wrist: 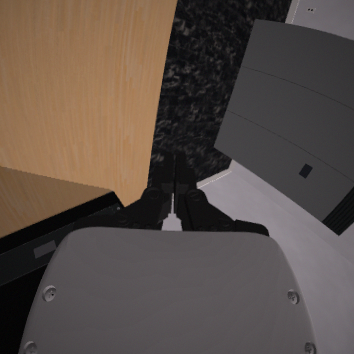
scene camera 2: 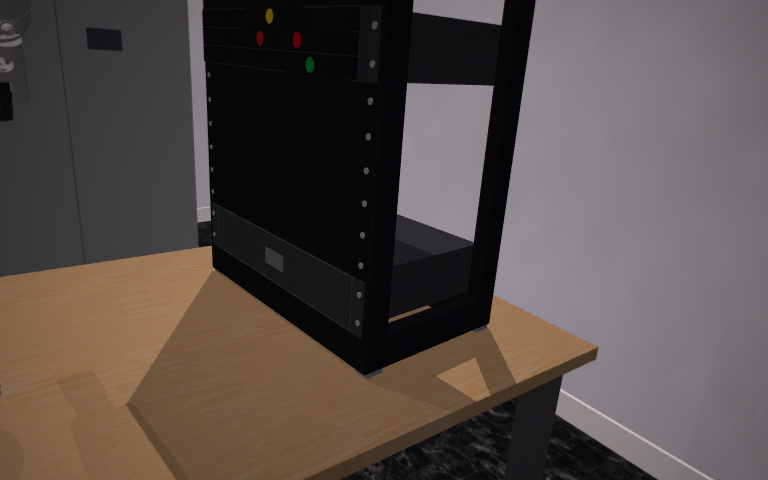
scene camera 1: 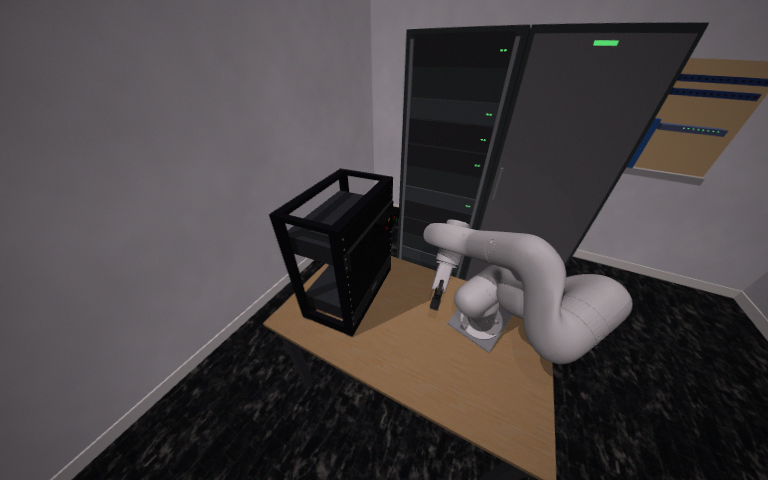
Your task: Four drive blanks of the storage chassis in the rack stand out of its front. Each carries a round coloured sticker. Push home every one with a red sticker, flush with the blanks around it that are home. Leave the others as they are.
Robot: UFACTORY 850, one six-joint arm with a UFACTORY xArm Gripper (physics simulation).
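Note:
The black rack (scene camera 1: 343, 283) (scene camera 2: 390, 198) stands on the table, with the storage chassis (scene camera 2: 453, 50) in its upper part. In scene camera 2 the blanks' front shows a yellow sticker (scene camera 2: 269, 15) at the top, a left red sticker (scene camera 2: 259, 37) and a right red sticker (scene camera 2: 296, 39) in the row below, and a green sticker (scene camera 2: 309, 64) lowest. The blanks are too dark to tell how far each stands out. My gripper (scene camera 1: 434, 306) (wrist: 173, 166) is shut and empty, pointing down above the table, apart from the rack's front. The stickers do not show in the wrist view.
The wooden table (scene camera 1: 453, 384) (scene camera 2: 84, 316) (wrist: 80, 75) carries the rack and the arm's base plate (scene camera 1: 485, 344). A lower unit (scene camera 2: 317, 285) sits at the rack's bottom. A tall server cabinet (scene camera 1: 447, 84) and a closed cabinet (scene camera 1: 594, 113) stand behind the table.

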